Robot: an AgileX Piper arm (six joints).
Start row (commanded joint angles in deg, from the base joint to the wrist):
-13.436, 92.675, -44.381, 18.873, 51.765, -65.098
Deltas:
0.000, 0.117, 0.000, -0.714, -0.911, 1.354
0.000, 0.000, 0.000, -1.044, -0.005, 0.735
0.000, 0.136, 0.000, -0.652, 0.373, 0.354
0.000, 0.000, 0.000, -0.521, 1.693, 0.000
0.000, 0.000, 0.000, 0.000, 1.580, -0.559
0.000, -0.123, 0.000, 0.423, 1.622, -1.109
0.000, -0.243, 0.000, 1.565, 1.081, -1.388
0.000, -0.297, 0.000, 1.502, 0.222, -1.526
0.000, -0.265, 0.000, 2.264, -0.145, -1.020
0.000, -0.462, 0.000, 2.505, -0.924, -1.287
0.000, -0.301, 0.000, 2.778, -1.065, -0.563
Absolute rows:
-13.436, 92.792, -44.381, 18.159, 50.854, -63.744
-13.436, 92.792, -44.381, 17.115, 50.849, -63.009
-13.436, 92.928, -44.381, 16.463, 51.222, -62.655
-13.436, 92.928, -44.381, 15.942, 52.915, -62.655
-13.436, 92.928, -44.381, 15.942, 54.495, -63.214
-13.436, 92.805, -44.381, 16.365, 56.117, -64.323
-13.436, 92.562, -44.381, 17.930, 57.198, -65.711
-13.436, 92.265, -44.381, 19.432, 57.420, -67.237
-13.436, 92.000, -44.381, 21.696, 57.275, -68.257
-13.436, 91.538, -44.381, 24.201, 56.351, -69.544
-13.436, 91.237, -44.381, 26.979, 55.286, -70.107

